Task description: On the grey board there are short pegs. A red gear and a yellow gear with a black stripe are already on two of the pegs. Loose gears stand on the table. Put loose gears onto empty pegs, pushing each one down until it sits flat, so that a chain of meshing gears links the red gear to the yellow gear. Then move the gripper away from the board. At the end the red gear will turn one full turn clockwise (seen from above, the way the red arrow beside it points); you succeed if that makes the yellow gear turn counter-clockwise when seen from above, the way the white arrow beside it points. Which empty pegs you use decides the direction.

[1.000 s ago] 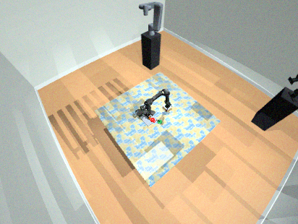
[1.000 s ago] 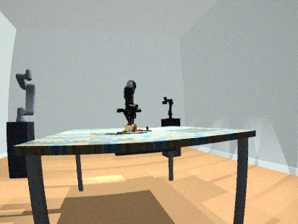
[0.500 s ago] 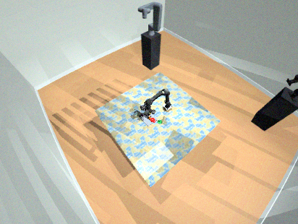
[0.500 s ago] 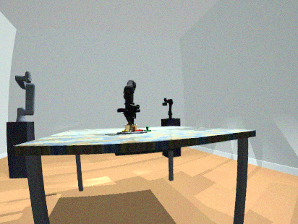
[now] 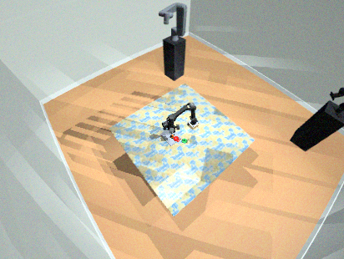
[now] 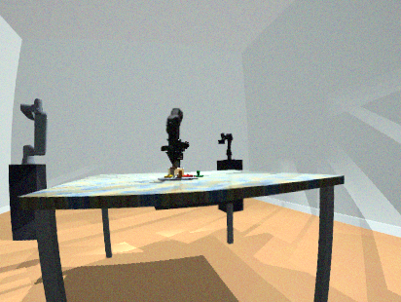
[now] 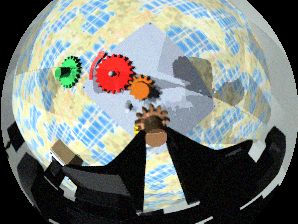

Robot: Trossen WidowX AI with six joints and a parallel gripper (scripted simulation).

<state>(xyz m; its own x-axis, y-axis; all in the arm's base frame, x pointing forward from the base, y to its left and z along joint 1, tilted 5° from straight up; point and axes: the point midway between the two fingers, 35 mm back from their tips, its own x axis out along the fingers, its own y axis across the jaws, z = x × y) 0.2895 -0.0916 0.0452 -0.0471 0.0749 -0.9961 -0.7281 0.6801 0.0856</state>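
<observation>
The orange gear is 2 cm ahead of my gripper tip, 3 cm to the left of it and 6 cm below it. Also, from my gripper tip: brown gear: 1 cm below; yellow gear: 3 cm behind, 3 cm to the right, 7 cm below; grey board: 2 cm ahead, 1 cm to the left, 8 cm below.
</observation>
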